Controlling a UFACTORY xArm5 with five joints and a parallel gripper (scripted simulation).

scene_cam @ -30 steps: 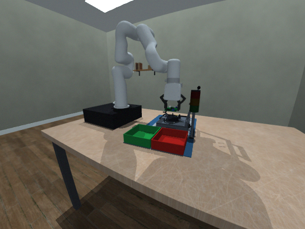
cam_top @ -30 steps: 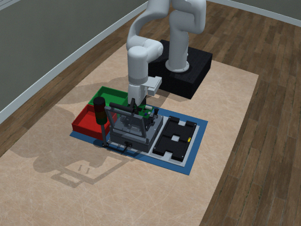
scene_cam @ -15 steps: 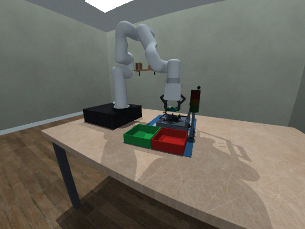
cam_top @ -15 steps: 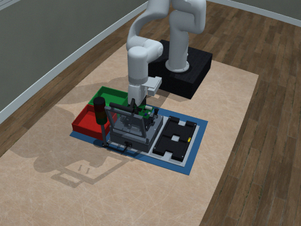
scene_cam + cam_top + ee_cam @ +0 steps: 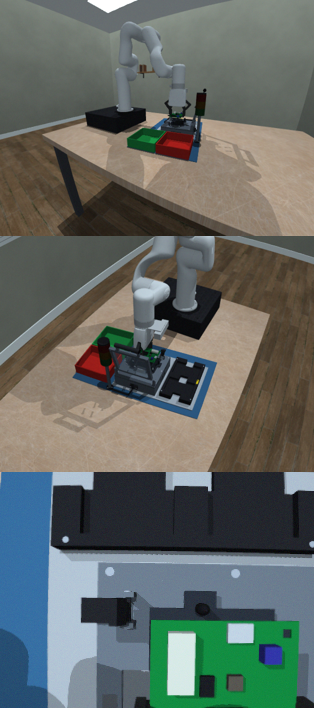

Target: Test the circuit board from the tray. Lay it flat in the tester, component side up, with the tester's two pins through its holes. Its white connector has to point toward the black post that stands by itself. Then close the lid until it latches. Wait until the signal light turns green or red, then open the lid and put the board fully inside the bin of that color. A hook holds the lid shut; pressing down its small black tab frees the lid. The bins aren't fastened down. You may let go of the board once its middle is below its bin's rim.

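Right now the black latch is 7 cm behind my hand, 5 cm to the left of it and 3 cm below it. The rest, counted from my hand: lid (12 cm ahead, 7 cm above, 2 cm to the left); then green circuit board (right at my hand); then red bin (19 cm to the right, 10 cm below, 7 cm ahead).
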